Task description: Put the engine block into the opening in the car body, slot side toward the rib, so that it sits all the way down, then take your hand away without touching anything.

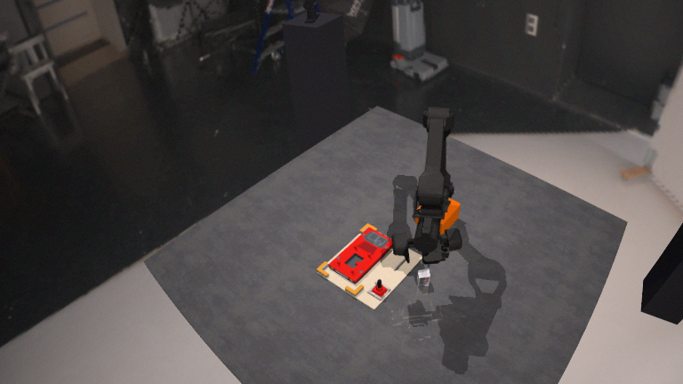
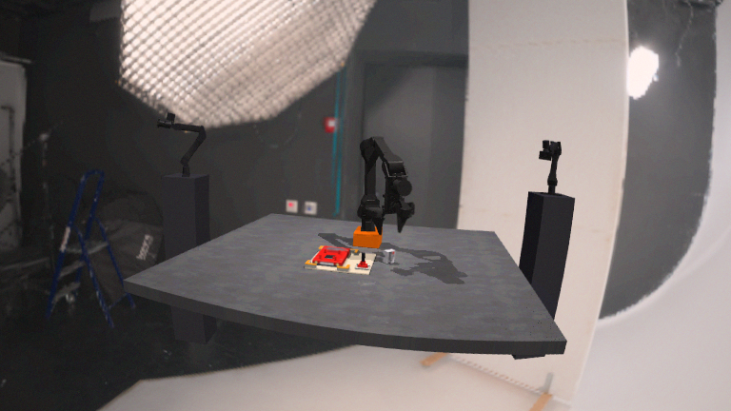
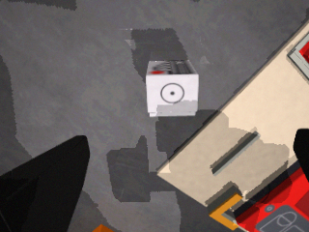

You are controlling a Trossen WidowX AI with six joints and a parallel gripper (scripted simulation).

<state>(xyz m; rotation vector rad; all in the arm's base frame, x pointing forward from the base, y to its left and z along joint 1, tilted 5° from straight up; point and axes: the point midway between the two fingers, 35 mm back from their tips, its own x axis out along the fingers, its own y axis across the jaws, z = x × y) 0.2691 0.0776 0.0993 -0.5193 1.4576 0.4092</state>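
Now: the engine block 90 mm below my gripper tip. Round my gripper tip: cream base plate (20 mm ahead, 190 mm to the right, 100 mm below).
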